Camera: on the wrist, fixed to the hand. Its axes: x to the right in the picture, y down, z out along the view.
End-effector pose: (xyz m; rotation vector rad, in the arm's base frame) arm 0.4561 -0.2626 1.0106 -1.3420 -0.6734 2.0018
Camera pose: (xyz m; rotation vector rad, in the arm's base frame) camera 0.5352 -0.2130 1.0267 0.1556 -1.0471 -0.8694
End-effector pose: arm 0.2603 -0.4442 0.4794 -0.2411 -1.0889 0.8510
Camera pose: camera 0.3523 -0.4666 0.4832 0.8979 0.0183 -1.9053
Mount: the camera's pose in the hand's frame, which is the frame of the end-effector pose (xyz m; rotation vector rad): 0.0043 -0.0619 -0.0716 -0.1636 0.6053 -3.0265
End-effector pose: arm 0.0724 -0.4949 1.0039 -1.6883 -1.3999 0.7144
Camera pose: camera 0.1010 -0.5036 1.0938 1.1576 -1.5582 -1.4176
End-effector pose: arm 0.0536 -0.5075 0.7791 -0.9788 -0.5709 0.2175
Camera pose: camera 0.0916 -0.5913 0.8016 0.5399 -0.8650 -2.6505
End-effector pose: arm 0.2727 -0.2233 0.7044 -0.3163 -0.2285 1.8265
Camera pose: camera 0.3515 -0.2028 0.6560 -0.1988 -0.1309 -1.2758
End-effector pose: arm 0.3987 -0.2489 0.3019 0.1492 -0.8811 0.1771
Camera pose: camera 0.4685 -0.2944 0.2568 0.9931 0.6480 -2.4833
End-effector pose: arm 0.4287 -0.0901 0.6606 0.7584 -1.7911 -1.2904
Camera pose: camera 0.4893 -0.1470 0.6152 -2.0288 -0.9878 0.9824
